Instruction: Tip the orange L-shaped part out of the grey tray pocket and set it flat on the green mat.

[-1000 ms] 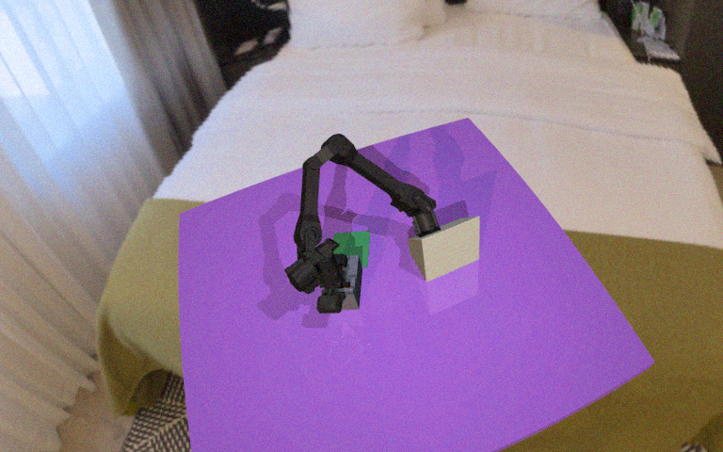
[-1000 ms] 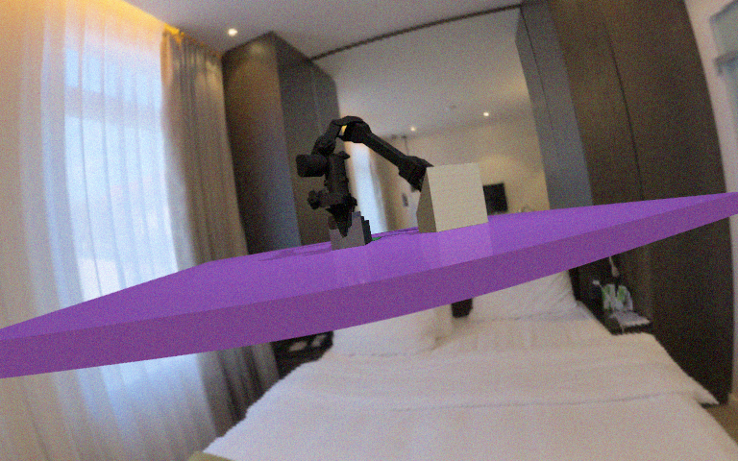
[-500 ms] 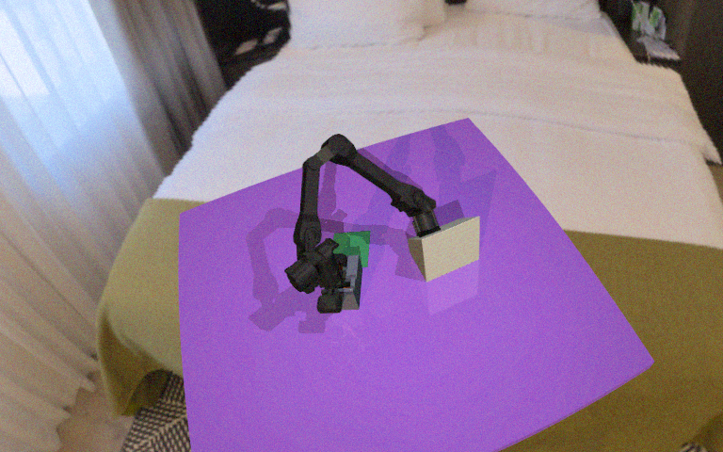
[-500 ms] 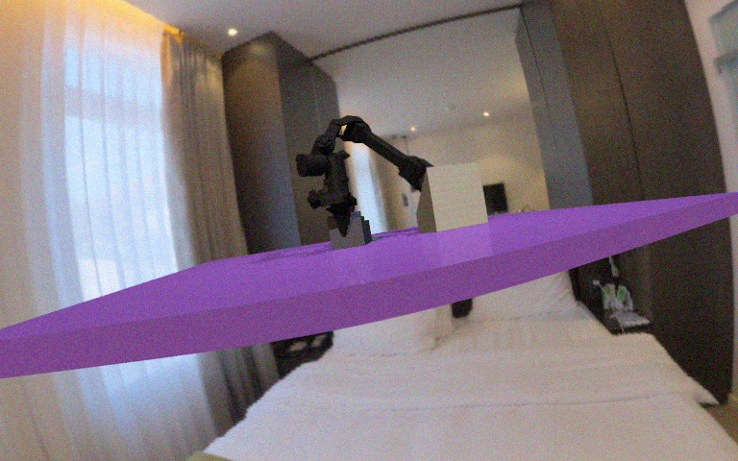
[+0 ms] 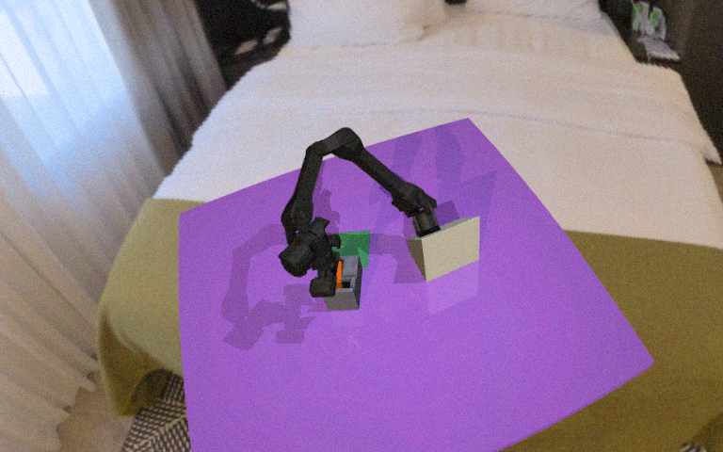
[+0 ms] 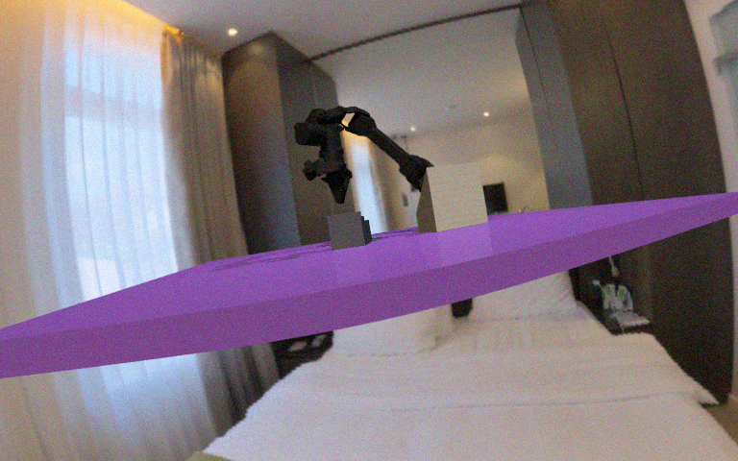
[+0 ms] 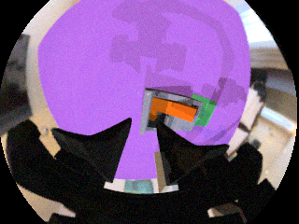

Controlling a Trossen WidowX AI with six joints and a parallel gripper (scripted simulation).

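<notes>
Now: gripper tip 2 cm past the orange L-shaped part, 5 cm to the left of it and 7 cm above it. Round my gripper tip: green mat (6 cm behind, 22 cm to the right, 13 cm below).
</notes>
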